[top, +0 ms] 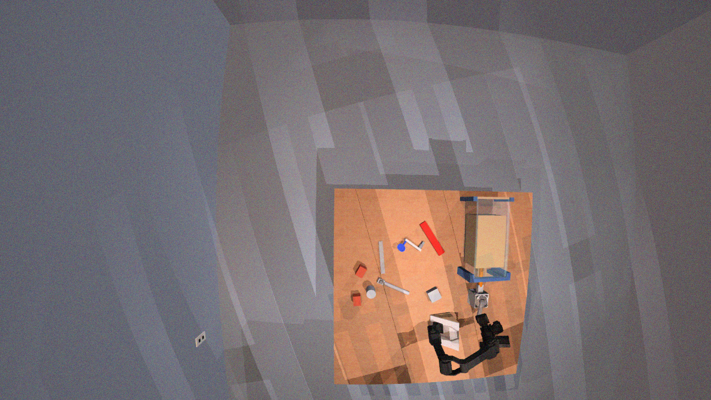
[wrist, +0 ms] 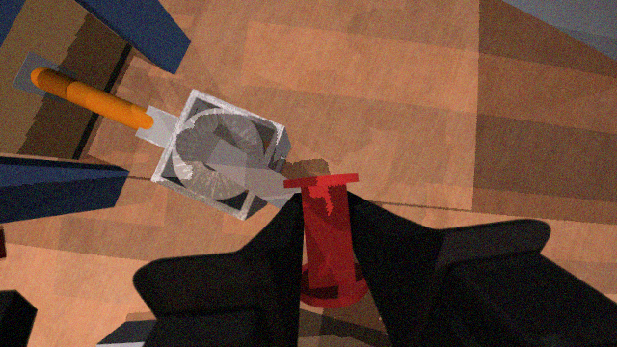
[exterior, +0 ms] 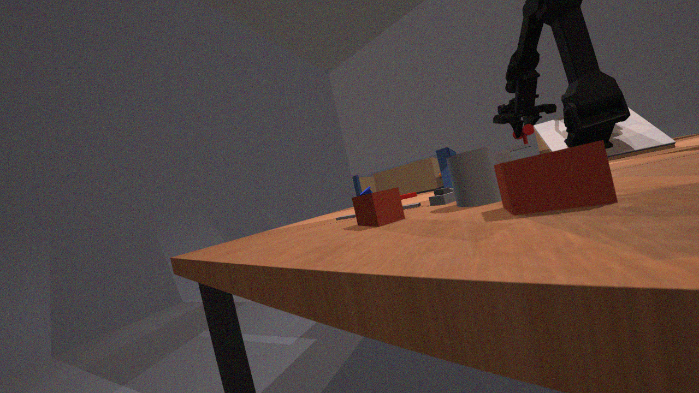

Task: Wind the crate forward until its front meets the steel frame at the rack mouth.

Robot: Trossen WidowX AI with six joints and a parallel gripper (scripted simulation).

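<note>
The red-knobbed crank lies 3 cm below my gripper tip, 3 cm ahead of it and 1 cm to the left of it. Also, from my gripper tip: grey winch (10 cm below, 8 cm ahead, 2 cm to the right); blue steel frame (25 cm ahead, 3 cm to the right, 3 cm below); red grip (2 cm to the left, 1 cm behind).
</note>
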